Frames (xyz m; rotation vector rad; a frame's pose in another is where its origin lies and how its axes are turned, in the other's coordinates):
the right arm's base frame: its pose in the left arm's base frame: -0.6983 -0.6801 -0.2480 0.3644 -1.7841 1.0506
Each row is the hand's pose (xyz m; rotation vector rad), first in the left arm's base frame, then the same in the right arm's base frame.
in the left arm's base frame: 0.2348 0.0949 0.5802 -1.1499 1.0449 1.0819
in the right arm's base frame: 0.4454 -0.5661 -1.2800 0.6051 2.7888 0.8113
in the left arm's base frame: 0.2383 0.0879 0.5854 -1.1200 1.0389 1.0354
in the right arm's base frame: 0.4468 -0.5749 -1.2773 0.5740 2.8084 0.7407
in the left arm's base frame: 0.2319 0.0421 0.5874 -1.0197 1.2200 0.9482
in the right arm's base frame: 0.4419 -0.5982 -1.2376 0.6842 2.9647 0.5805
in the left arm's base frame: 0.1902 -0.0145 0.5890 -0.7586 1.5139 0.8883
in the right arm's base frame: 0.4507 -0.6045 -1.1681 -0.9376 -2.8323 -0.2393
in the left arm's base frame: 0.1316 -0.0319 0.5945 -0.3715 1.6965 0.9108
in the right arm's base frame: 0.4789 -0.5791 -1.1199 -1.2763 -2.6262 0.1236
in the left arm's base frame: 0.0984 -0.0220 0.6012 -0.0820 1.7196 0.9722
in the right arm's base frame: 0.5020 -0.5550 -1.1086 -1.5402 -2.5068 0.3521
